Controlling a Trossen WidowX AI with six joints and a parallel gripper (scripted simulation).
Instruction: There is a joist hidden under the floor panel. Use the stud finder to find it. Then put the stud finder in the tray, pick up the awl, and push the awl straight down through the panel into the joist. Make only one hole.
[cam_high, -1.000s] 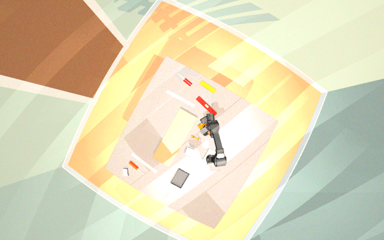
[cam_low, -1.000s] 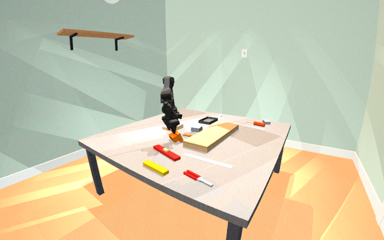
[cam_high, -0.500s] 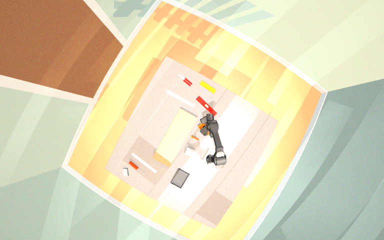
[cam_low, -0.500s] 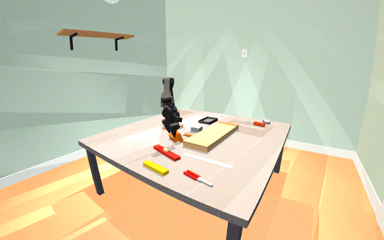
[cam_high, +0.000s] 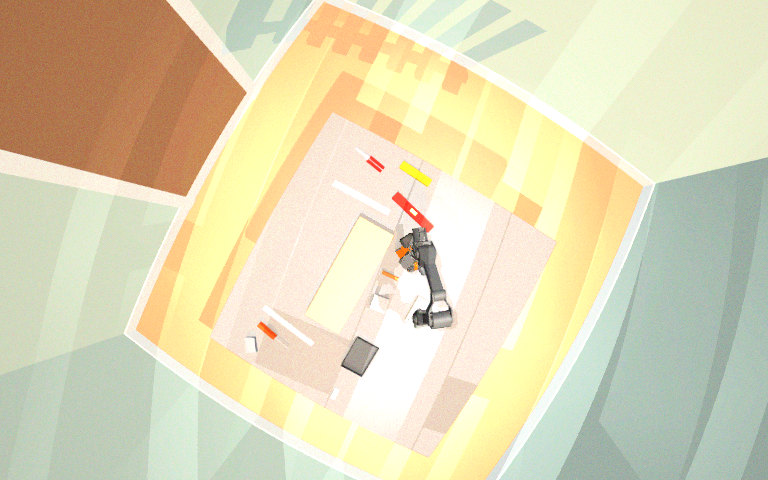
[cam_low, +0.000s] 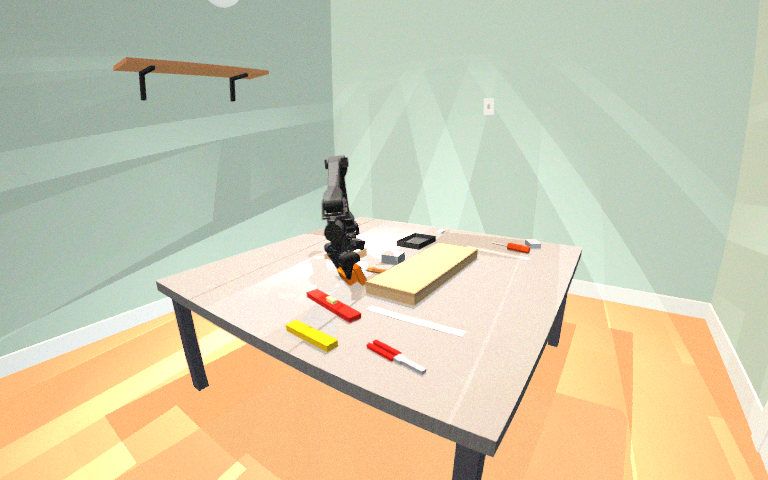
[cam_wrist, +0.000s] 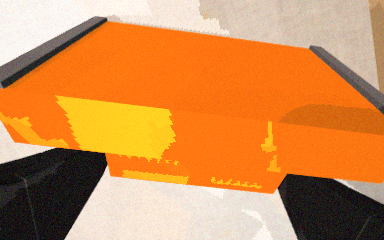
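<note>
The stud finder lies 10 mm behind my gripper tip and 10 mm to the left of it. Round my gripper tip: grey block 20 mm behind, 270 mm to the left, 10 mm below; awl 10 mm behind, 130 mm to the left, 20 mm below; red level 120 mm ahead, 150 mm to the right, 10 mm below.
</note>
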